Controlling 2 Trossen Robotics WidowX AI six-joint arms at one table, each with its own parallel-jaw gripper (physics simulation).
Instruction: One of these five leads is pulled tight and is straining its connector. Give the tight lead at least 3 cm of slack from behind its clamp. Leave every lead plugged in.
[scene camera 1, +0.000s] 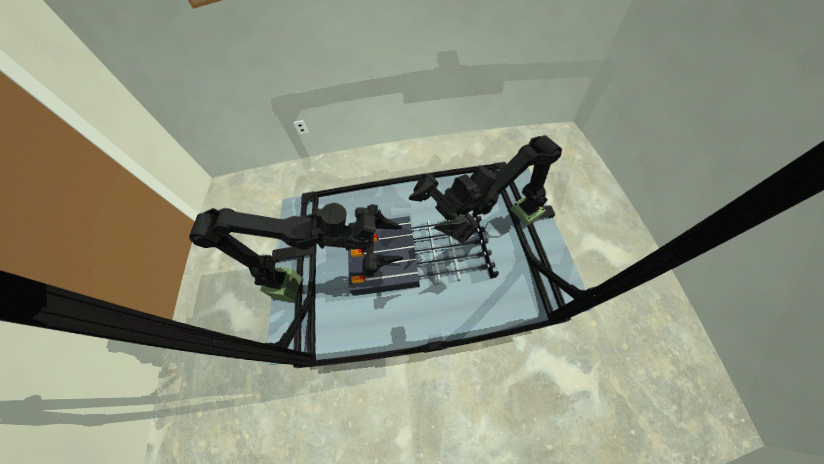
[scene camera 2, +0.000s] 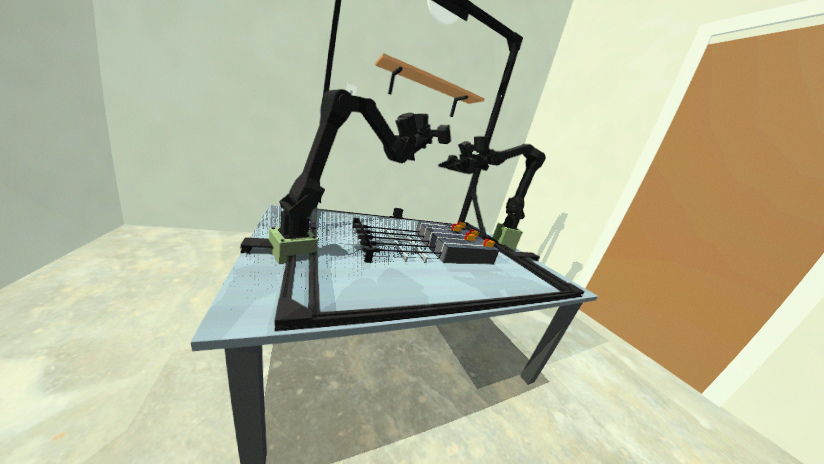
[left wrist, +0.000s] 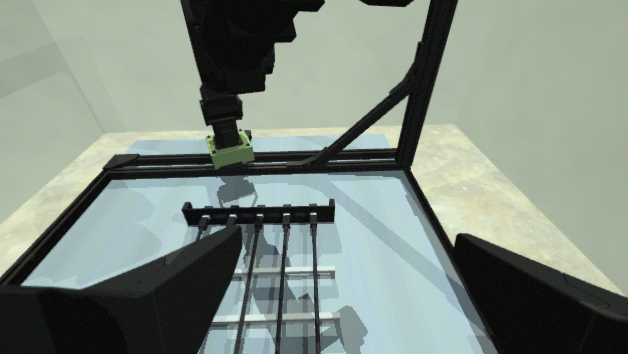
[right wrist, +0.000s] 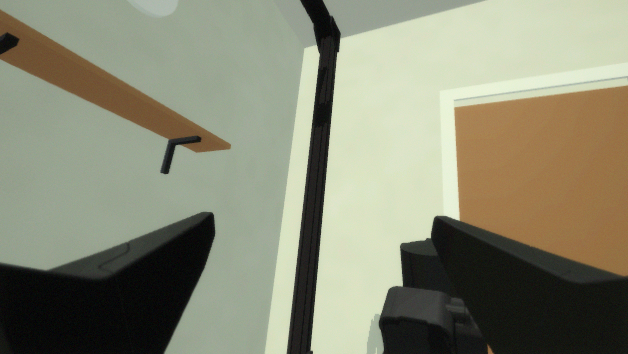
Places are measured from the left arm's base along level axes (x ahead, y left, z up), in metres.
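Pixels of known places: left gripper, fingertip midpoint: (scene camera 1: 402, 242) (scene camera 2: 442, 166) (left wrist: 346, 239); right gripper, fingertip midpoint: (scene camera 1: 422, 211) (scene camera 2: 439, 125) (right wrist: 325, 224); left arm's base at its link origin: (scene camera 1: 275, 279) (scene camera 2: 510, 226); right arm's base at its link origin: (scene camera 1: 529, 207) (scene camera 2: 293, 233) (left wrist: 228, 140).
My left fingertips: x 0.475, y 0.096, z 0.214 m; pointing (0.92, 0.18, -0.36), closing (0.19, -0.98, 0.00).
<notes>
Ahead of a thing's pixels: the offset from my left fingertips to its middle. "pt": to the spot under its first point. Level surfaces: height alone.
Several black leads @[pt dz -0.297, dx +0.183, dy +0.110 m] (left wrist: 284, 255) run from a black connector bar (left wrist: 327, 215) (scene camera 2: 367, 254) to a dark block @[dz -0.291, dx -0.119, dy +0.083 m] (scene camera 1: 397, 283) (scene camera 2: 469, 255), where they continue as white lines. Their plugs sit at the bar. Orange clamps with red parts (scene camera 1: 357, 279) (scene camera 2: 488, 243) stand on the block; some are hidden by the left arm in scene camera 1. I cannot tell which lead is tight. My left gripper (scene camera 1: 399, 242) (scene camera 2: 449, 159) (left wrist: 346, 239) is open and empty, high above the block. My right gripper (scene camera 1: 424, 212) (scene camera 2: 445, 133) (right wrist: 325, 224) is open and empty, higher up, pointing away from the leads.
Two pale cross rails (left wrist: 325, 272) (left wrist: 327, 316) lie under the leads between bar and block. A black frame (scene camera 2: 438, 305) edges the table @[dz -0.324 m] (scene camera 2: 233, 311). My right arm reaches over the far part of the leads in scene camera 1. A wooden shelf (scene camera 2: 429, 79) (right wrist: 100, 90) is on the wall.
</notes>
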